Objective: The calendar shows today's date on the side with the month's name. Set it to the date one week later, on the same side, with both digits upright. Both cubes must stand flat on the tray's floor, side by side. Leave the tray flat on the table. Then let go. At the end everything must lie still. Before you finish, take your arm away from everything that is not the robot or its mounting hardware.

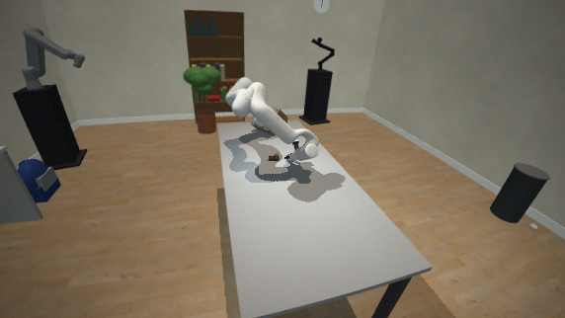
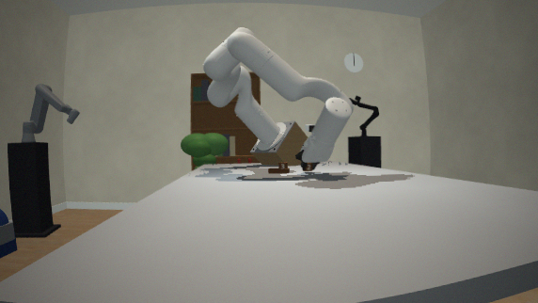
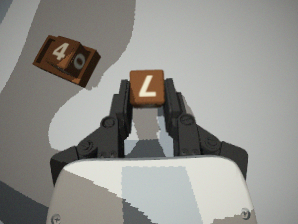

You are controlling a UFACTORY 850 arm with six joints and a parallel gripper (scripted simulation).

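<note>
Right now my hand is 20 mm past the brown cube and 10 mm above it. Also, from my hand: tray 70 mm behind, 90 mm to the right, 20 mm below.
</note>
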